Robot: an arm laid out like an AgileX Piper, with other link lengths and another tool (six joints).
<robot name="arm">
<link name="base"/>
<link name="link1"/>
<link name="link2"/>
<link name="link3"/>
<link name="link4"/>
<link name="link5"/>
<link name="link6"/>
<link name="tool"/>
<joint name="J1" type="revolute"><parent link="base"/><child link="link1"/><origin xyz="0.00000 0.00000 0.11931" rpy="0.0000 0.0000 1.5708"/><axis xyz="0 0 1"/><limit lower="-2.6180" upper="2.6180"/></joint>
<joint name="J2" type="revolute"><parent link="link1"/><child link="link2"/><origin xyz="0.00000 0.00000 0.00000" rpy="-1.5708 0.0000 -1.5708"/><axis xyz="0 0 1"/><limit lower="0.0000" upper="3.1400"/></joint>
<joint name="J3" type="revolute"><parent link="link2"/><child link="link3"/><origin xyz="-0.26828 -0.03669 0.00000"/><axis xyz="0 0 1"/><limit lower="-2.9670" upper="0.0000"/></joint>
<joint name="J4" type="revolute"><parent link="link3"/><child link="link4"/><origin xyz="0.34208 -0.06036 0.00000" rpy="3.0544 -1.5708 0.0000"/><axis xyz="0 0 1"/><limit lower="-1.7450" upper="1.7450"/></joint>
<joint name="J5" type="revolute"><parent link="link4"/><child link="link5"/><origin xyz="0.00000 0.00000 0.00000" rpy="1.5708 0.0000 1.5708"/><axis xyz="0 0 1"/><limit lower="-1.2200" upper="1.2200"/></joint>
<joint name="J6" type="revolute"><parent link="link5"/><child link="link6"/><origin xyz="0.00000 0.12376 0.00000" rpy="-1.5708 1.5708 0.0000"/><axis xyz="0 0 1"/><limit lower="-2.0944" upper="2.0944"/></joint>
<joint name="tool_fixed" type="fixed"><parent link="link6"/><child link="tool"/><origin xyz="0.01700 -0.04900 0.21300" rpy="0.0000 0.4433 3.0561"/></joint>
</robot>
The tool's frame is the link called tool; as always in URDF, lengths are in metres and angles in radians.
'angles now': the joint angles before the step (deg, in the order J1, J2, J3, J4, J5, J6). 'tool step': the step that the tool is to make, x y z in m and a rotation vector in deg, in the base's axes. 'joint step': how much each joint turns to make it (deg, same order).
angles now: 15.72, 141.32, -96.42, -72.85, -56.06, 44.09
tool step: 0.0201, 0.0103, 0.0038, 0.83, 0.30, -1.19
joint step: 0.95, 3.32, -6.03, 0.42, 1.90, 2.81
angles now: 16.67, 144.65, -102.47, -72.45, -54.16, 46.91
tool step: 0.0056, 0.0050, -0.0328, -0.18, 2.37, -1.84
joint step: 1.12, 3.30, -0.97, 2.74, 1.88, -0.82
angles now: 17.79, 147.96, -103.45, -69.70, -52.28, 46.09
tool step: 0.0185, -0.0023, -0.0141, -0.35, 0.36, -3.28
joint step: 0.65, 2.29, -2.03, 3.16, 3.01, -1.29
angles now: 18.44, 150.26, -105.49, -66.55, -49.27, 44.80
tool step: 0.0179, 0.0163, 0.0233, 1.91, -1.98, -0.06
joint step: 1.02, 3.81, -8.60, -0.22, 1.05, 2.73
